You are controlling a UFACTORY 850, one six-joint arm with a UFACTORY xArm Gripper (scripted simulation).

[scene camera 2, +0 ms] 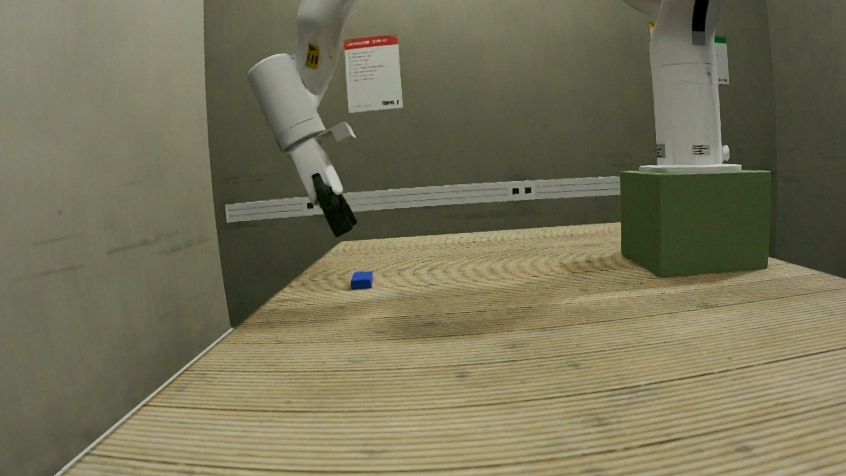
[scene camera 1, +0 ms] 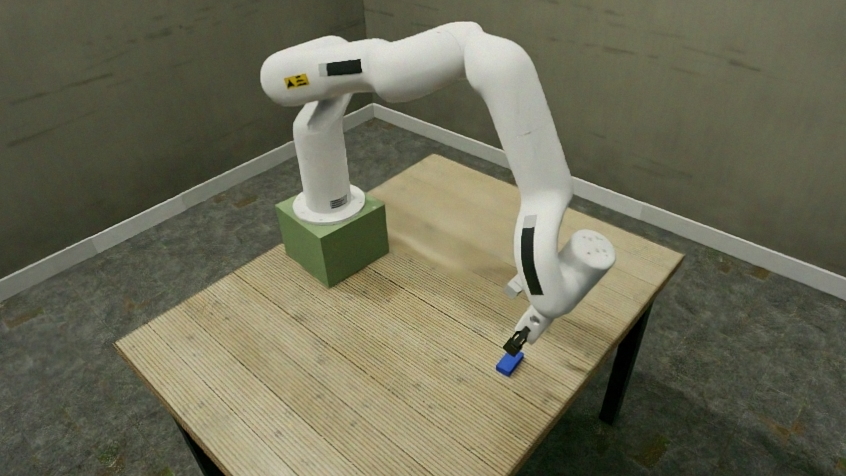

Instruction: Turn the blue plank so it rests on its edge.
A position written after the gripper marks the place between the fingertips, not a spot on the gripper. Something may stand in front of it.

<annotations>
The gripper shows in scene camera 2 (347, 230) and in scene camera 1 (519, 337).
</annotations>
